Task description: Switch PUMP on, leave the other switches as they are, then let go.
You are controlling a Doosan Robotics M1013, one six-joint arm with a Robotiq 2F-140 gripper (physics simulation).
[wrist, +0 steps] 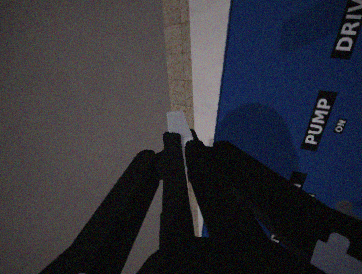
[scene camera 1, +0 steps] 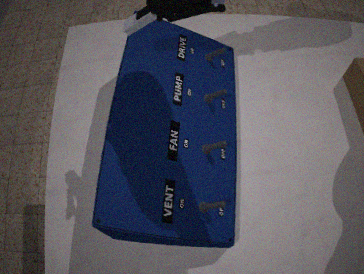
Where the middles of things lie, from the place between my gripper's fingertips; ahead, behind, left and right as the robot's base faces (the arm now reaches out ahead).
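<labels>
Blue switch panel (scene camera 1: 156, 173), 80 mm to the left of my hand, 80 mm behind it, 210 mm below it.
</labels>
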